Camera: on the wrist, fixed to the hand. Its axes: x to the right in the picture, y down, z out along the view.
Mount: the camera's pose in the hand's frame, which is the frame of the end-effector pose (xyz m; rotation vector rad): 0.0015 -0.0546 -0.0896 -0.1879 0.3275 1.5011
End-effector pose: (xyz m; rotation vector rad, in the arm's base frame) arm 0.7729 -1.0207 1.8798 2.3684 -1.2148 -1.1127
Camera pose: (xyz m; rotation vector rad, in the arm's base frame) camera 0.8706 -0.9981 1.9107 0.8409 -1.9484 -0.2483
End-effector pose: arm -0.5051 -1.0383 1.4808 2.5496 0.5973 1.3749
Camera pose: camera -0.5931 -0.9909 1.5129 -1.8789 1.2928 -1.4980
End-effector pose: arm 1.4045 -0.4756 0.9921 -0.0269 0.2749 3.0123
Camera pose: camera 1.4101 -0.4384 0.8942 0.2203 0.0110 -1.7220
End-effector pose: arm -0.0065 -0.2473 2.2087 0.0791 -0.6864 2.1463
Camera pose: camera 0.0500 -0.1752 2.1576 0.8992 0.6254 -2.4372
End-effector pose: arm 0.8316 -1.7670 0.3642 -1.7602 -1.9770 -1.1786
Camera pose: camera 0.7524 -1.8252 0.4011 -2.1177 -0.0589 -0.8887
